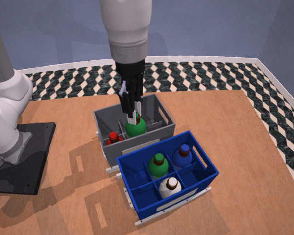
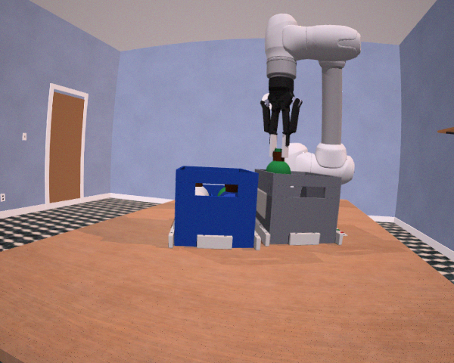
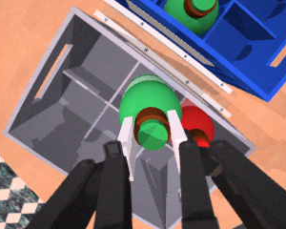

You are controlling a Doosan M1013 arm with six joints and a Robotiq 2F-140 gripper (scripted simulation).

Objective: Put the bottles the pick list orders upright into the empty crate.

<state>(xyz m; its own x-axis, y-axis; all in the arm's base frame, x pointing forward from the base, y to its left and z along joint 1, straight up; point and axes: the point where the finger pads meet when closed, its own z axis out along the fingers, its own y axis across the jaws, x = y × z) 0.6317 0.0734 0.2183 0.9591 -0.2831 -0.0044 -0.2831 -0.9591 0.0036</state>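
The grey crate is 170 mm below my hand, 40 mm to the left of it and 20 mm behind it. Also, from my hand: green bottle (160 mm below, 110 mm to the right, 90 mm ahead); then blue bottle (180 mm ahead, 160 mm below, 70 mm to the right); then red bottle (160 mm below, 80 mm behind, 40 mm to the right).
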